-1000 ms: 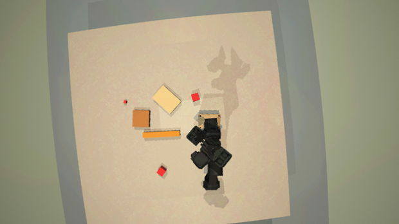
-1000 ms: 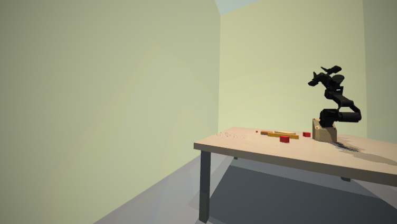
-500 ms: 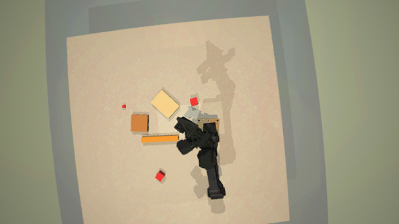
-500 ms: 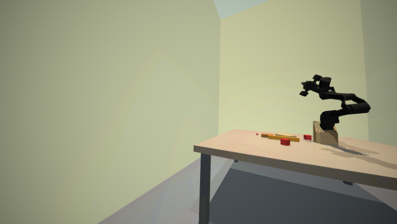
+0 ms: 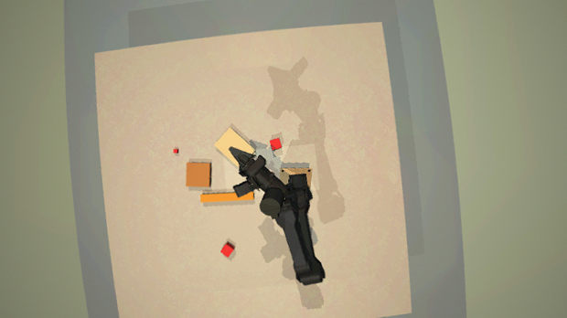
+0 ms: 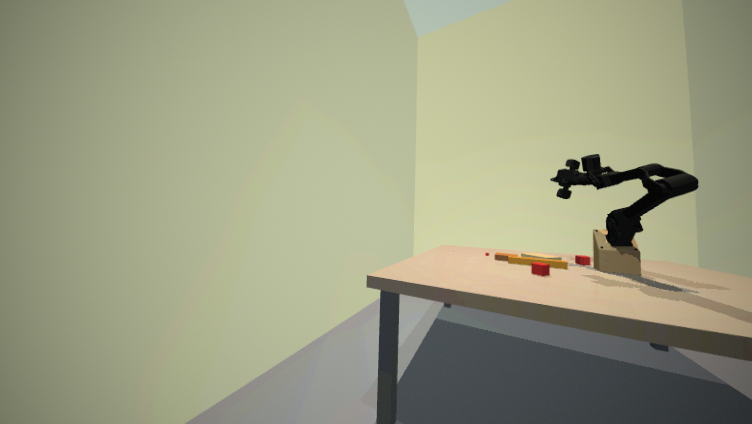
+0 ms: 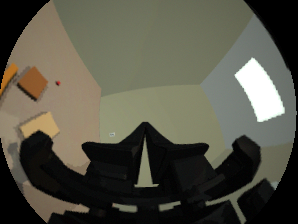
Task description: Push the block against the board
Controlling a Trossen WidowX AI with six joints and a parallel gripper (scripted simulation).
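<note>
Now: the square orange-brown block 42 cm below my gripper tip, 21 cm ahead of it and 7 cm to the left of it. Round my gripper tip: pale yellow box: 42 cm below, 4 cm ahead, 3 cm to the right; then tiny red piece: 42 cm below, 30 cm ahead, 4 cm to the right; then narrow orange board: 41 cm below, 17 cm to the left, 9 cm ahead.
</note>
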